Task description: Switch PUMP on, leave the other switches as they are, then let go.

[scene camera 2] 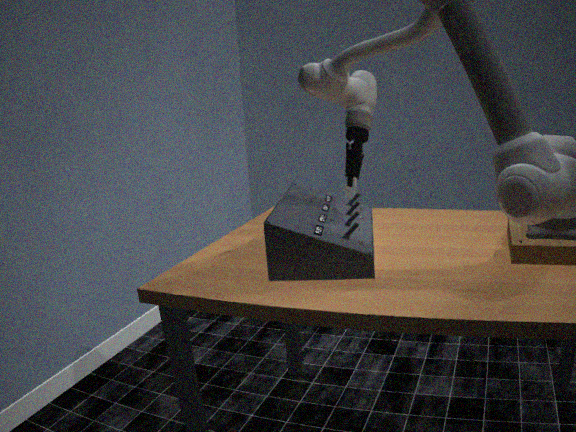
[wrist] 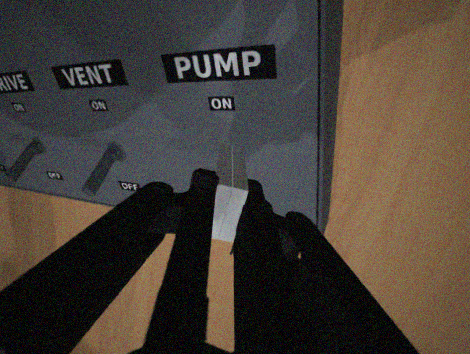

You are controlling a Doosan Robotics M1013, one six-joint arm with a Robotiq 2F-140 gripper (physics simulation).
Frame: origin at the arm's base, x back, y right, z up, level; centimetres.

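Seen in the pictures: gripper, fingertip midpoint: [scene camera 2: 349, 198] [wrist: 226, 163]; arm's base, link origin: [scene camera 2: 555, 230].
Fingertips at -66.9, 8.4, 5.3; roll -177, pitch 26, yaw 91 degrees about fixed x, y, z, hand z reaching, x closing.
Note:
Pixels of each thing's middle, then the offset from my fingertips to it, as dx, dy, dz. Level surfaces: height alone.
- dark sloped switch box, body centre: [wrist: 88, 82] [scene camera 2: 325, 229] -0.8, -19.8, -4.9
- VENT lever, body centre: [wrist: 100, 172] +5.4, -11.6, -0.1
- nearest lever, body centre: [scene camera 2: 351, 230] +12.4, -34.5, -0.1
- wooden table, surface height: dz -10.7
The dark sloped switch box [scene camera 2: 305, 250] [wrist: 150, 117] stands on the table. Its PUMP label [wrist: 218, 64] is at the right end in the wrist view, with an ON mark [wrist: 221, 103] below it. My gripper [scene camera 2: 352, 188] [wrist: 226, 163] is shut and empty, its pale fingertips together below that ON mark, over the far end of the switch row. The PUMP lever is hidden behind the fingers in the wrist view, so its position cannot be told. The VENT lever [wrist: 103, 167] slants down toward the lower left, beside its OFF mark [wrist: 129, 186].
Several dark levers stand in a row on the slope in the scene view, the nearest lever [scene camera 2: 351, 230] toward the camera. Another lever [wrist: 25, 160] is left of VENT in the wrist view. The wooden table [scene camera 2: 440, 285] [wrist: 400, 175] extends around the box. The arm's base is at the right.

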